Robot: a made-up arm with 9 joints. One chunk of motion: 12 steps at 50 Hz.
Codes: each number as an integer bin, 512 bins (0 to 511) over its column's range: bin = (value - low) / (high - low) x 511, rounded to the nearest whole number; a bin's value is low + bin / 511 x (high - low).
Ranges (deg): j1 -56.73..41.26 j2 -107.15..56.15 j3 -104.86..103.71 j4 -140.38..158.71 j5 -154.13..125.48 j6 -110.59..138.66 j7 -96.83..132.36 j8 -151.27..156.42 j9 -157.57..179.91
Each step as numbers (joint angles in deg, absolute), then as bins.
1 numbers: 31.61 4.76 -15.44 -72.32 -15.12 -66.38 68.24 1.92 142.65
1 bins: 461 350 219 116 254 91 368 254 455
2 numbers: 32.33 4.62 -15.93 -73.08 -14.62 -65.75 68.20 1.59 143.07
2 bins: 464 350 218 115 255 92 368 254 455
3 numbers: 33.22 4.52 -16.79 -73.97 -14.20 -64.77 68.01 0.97 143.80
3 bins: 469 349 216 113 256 94 368 253 456
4 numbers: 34.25 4.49 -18.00 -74.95 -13.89 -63.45 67.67 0.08 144.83
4 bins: 474 349 213 112 256 97 367 251 458
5 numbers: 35.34 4.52 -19.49 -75.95 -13.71 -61.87 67.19 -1.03 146.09
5 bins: 480 349 209 110 257 100 366 250 460
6 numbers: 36.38 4.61 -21.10 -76.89 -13.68 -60.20 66.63 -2.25 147.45
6 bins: 486 350 205 108 257 103 364 247 462
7 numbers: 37.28 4.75 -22.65 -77.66 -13.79 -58.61 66.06 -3.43 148.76
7 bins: 490 350 201 107 256 107 363 246 464
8 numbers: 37.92 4.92 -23.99 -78.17 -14.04 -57.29 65.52 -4.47 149.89
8 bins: 494 351 198 106 256 109 362 244 466
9 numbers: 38.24 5.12 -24.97 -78.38 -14.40 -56.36 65.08 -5.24 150.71
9 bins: 495 351 196 106 255 111 361 243 467
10 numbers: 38.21 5.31 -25.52 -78.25 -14.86 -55.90 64.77 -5.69 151.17
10 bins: 495 352 194 106 255 112 360 242 467
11 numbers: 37.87 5.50 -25.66 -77.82 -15.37 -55.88 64.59 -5.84 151.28
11 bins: 493 353 194 107 254 112 360 242 468
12 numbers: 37.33 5.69 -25.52 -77.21 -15.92 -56.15 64.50 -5.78 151.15
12 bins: 491 353 194 108 253 112 360 242 467
